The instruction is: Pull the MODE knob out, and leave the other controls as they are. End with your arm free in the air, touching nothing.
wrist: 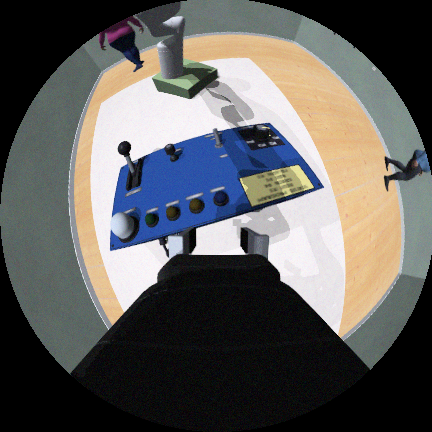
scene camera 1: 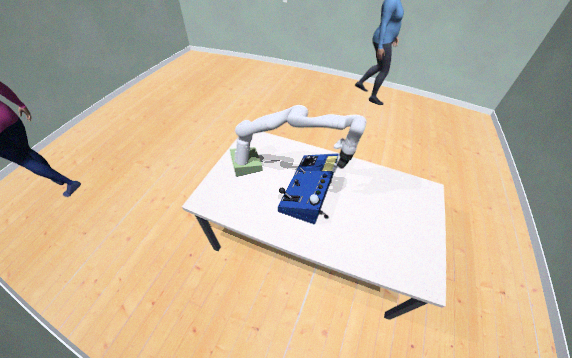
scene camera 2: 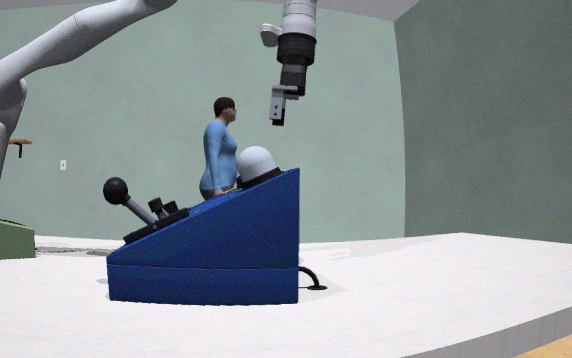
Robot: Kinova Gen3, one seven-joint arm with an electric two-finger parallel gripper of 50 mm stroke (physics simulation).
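Places are measured from the arm's base along level axes (x ahead, y right, z down), in millimetres.
Pixels of known places: gripper, fingertip midpoint: (wrist: pixel 217 236) (scene camera 1: pixel 336 168) (scene camera 2: pixel 276 122); arm's base, link origin: (wrist: pixel 171 72) (scene camera 1: pixel 241 160).
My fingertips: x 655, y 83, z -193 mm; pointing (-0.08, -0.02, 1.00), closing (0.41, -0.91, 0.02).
For each thing: its top centre in the pictures, then the offset to it from my fingertips. "spot": a spot on its surface instead.
- small black knob, top centre: (scene camera 2: pixel 160 197) (wrist: pixel 168 149) (scene camera 1: pixel 297 180) dx -219, dy +30, dz +143 mm
- ball-topped lever, top centre: (scene camera 2: pixel 115 177) (wrist: pixel 120 144) (scene camera 1: pixel 282 188) dx -294, dy +141, dz +115 mm
- toggle, top centre: (wrist: pixel 216 132) dx -214, dy -90, dz +150 mm
- dial, top centre: (scene camera 2: pixel 168 200) (wrist: pixel 262 127) dx -188, dy -208, dz +150 mm
- white dome, surface spot: (scene camera 2: pixel 256 164) (scene camera 1: pixel 312 201) spot: dx -98, dy +204, dz +98 mm
- yellow card, top centre: (wrist: pixel 281 180) (scene camera 1: pixel 330 161) dx -39, dy -152, dz +104 mm
- cable, surface spot: (scene camera 2: pixel 312 277) spot: dx -1, dy +169, dz +262 mm
The blue control panel (scene camera 1: pixel 308 189) (scene camera 2: pixel 240 245) (wrist: pixel 190 175) stands on the table. A small black knob (scene camera 1: pixel 297 183) (wrist: pixel 171 150) stands up from it between the ball-topped lever and the metal toggle; its label is too small to read, so I cannot tell for certain that it is the MODE knob. Small black caps also show behind the lever in scene camera 2, partly overlapping. My gripper (scene camera 1: pixel 343 164) (scene camera 2: pixel 278 121) (wrist: pixel 217 236) is open and empty. It hangs in the air, clear of the panel, near its high edge on the yellow-card side.
The panel also bears a ball-topped lever (scene camera 1: pixel 282 190) (scene camera 2: pixel 116 191) (wrist: pixel 124 148), a toggle (wrist: pixel 217 138), a dial (wrist: pixel 259 134), several round coloured caps (wrist: pixel 196 205), a white dome (scene camera 1: pixel 314 199) (scene camera 2: pixel 256 164) (wrist: pixel 122 225) and a yellow card (wrist: pixel 276 185). A cable (scene camera 2: pixel 312 277) leaves its high side.
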